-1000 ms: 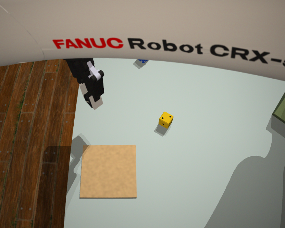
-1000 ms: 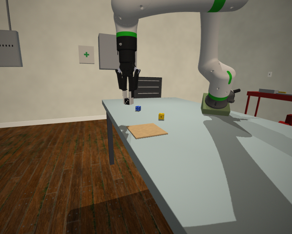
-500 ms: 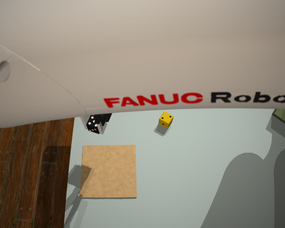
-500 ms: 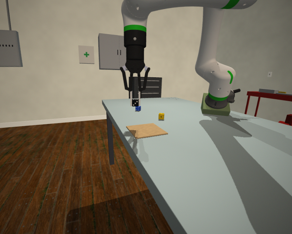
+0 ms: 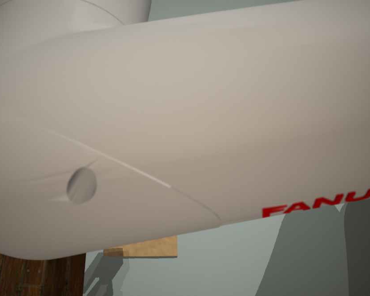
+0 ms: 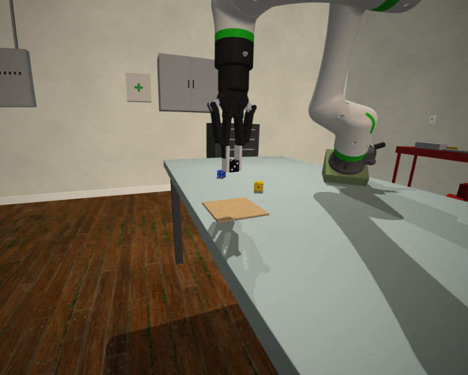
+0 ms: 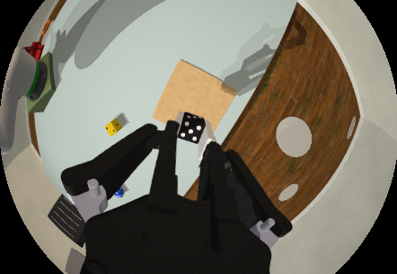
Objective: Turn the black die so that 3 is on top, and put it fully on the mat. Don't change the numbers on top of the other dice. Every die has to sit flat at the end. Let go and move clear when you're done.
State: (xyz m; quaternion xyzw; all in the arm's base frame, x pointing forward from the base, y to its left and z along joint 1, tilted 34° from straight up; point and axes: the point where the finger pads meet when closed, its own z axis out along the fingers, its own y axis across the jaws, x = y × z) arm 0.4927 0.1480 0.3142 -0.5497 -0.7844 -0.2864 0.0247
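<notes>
Right now my hand is 10 mm past the tan mat, 10 mm to the right of it and 140 mm above it. Round my hand: black die 20 mm below; yellow die 120 mm behind, 170 mm to the right, 120 mm below; blue die 380 mm to the right, 120 mm below.
</notes>
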